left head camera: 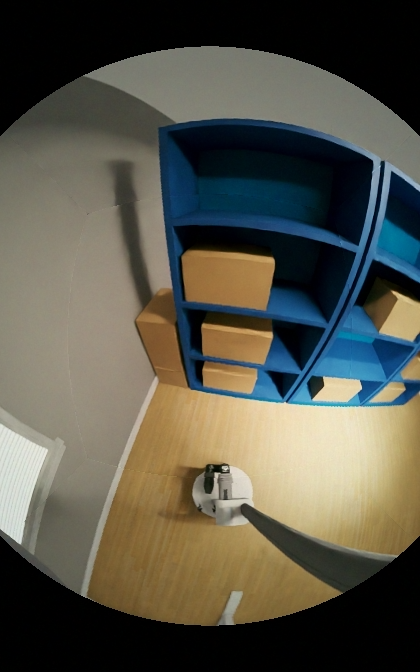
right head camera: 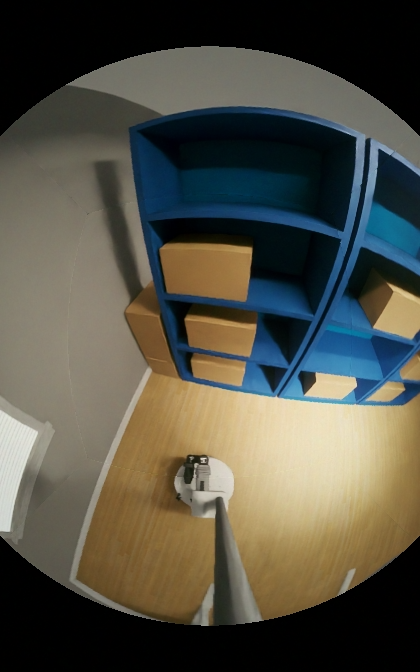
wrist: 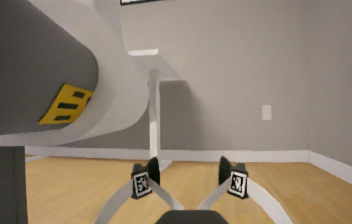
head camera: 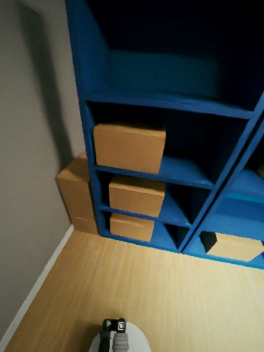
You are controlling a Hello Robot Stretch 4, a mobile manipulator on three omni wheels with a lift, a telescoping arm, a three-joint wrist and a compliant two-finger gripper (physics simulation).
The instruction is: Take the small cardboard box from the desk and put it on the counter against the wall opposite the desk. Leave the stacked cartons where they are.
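Frame: origin at the robot's base, x ahead, y left, z up, level; metres.
Seen in the pictures: hand, its tool point: (left head camera: 206, 509) (right head camera: 185, 499) (wrist: 189, 173).
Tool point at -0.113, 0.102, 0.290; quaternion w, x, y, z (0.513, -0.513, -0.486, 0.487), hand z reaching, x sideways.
Observation:
Offsets run from my tool point to a thing's top centre, as dx, dy, dz. "spot": to the spot under its first point.
My gripper (wrist: 189, 172) is open and empty in the wrist view, its two fingertips apart above the wood floor. The small cardboard box on the desk does not show in these views. A white table-like top (wrist: 145, 52) on a white leg {spot: -1.207, -0.148, +0.071} (wrist: 154, 115) stands against the grey wall in the wrist view; I cannot tell whether it is the desk or the counter. Brown stacked cartons {+1.308, +0.311, +0.493} (head camera: 77, 197) (left head camera: 162, 340) (right head camera: 149, 335) stand in the corner between the wall and the blue shelf unit (head camera: 170, 102) (left head camera: 167, 200) (right head camera: 142, 190).
Cardboard boxes sit on the shelves, among them a large one {+1.154, -0.129, +0.943} (head camera: 129, 149) (left head camera: 227, 280) (right head camera: 206, 270). A second blue unit stands to the right. A wall with a white baseboard (head camera: 37, 285) (left head camera: 107, 510) (right head camera: 97, 495) runs along the left. My round white base (left head camera: 200, 492) (right head camera: 222, 480) stands on the floor.

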